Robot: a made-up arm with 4 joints.
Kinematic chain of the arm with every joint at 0, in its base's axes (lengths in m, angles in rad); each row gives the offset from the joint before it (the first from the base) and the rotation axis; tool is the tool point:
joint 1: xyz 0 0 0.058 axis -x
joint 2: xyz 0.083 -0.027 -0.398 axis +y
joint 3: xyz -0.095 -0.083 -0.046 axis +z
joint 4: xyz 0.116 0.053 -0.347 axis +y
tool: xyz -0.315 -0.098 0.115
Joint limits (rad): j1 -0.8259..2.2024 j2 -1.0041..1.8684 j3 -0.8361..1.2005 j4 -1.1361..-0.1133
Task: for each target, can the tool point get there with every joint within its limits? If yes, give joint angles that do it. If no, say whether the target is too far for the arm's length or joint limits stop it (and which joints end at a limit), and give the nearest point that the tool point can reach.
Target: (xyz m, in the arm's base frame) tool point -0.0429 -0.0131 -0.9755
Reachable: yes | joints -0.1949 -0.1643 0.3964 -0.9582
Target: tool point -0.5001 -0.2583 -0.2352
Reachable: yes | joints 0.6522 1.0837 -0.6439 -0.7109
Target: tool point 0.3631 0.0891 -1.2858
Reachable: no: too far | nearest point 0.2744 0.0693 -0.9875 | short by 0.312 m
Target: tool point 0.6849 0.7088 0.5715
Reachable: no: joint limits stop it (at a limit: joint 1, joint 2, joint 4) | nearest point -0.1453 0.0982 0.3111 | short by 1.063 m
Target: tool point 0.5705 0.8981 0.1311
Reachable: no: joint limits stop it (at a limit: joint 1, joint 2, joint 3) | nearest point 0.3338 0.6558 -0.5248 | short by 0.738 m
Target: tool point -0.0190 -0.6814 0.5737
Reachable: yes | joints 1.8324 -0.1651 1.0477 -0.2857
